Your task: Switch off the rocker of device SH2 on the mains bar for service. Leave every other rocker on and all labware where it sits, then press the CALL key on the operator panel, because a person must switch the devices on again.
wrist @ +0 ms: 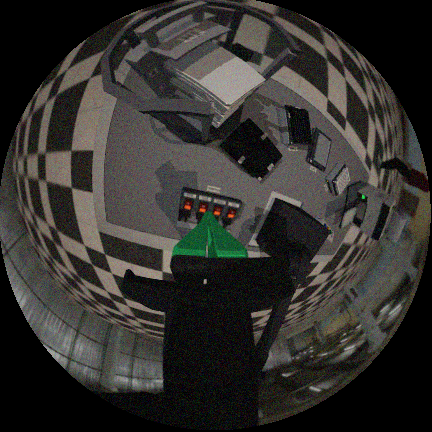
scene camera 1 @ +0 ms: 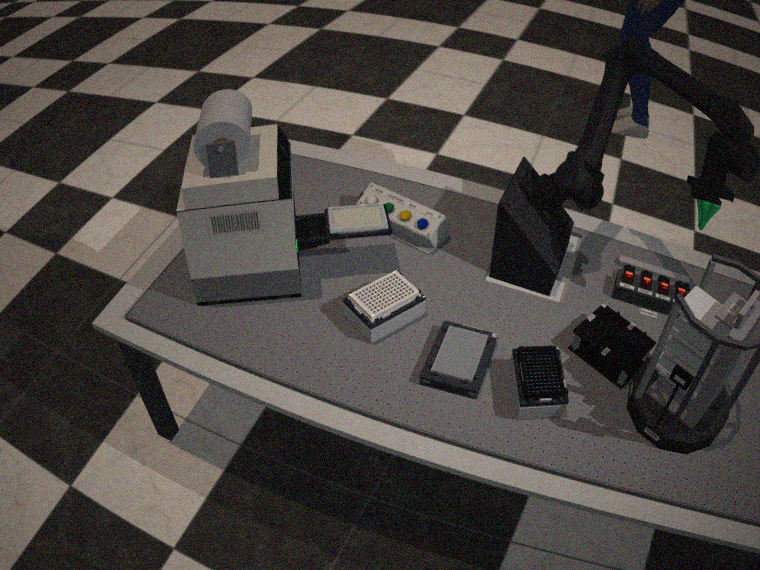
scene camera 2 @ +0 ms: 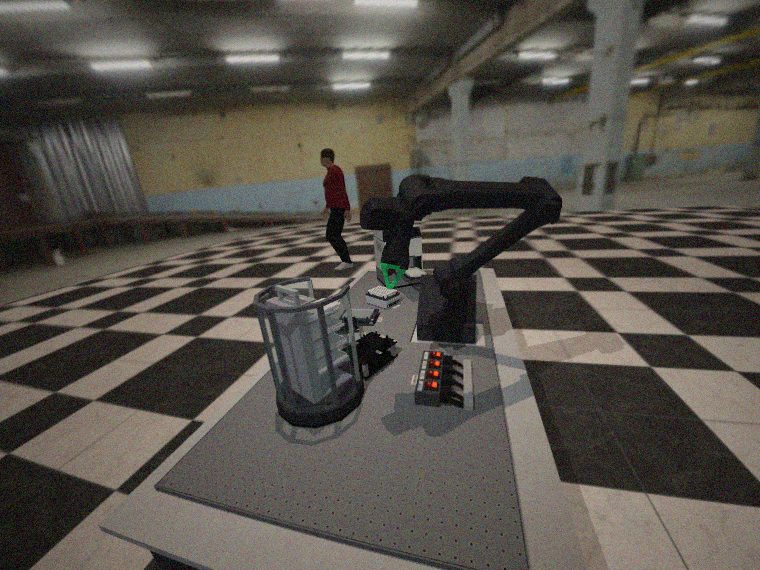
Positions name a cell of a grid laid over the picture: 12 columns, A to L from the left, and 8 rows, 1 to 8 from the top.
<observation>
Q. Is my gripper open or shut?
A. Shut.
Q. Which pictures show my gripper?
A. The wrist view, scene camera 1 and scene camera 2: all of them.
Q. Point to a tray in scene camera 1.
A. F4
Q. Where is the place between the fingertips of my gripper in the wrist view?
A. F4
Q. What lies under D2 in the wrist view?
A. A wire-caged cylindrical rack.
</observation>
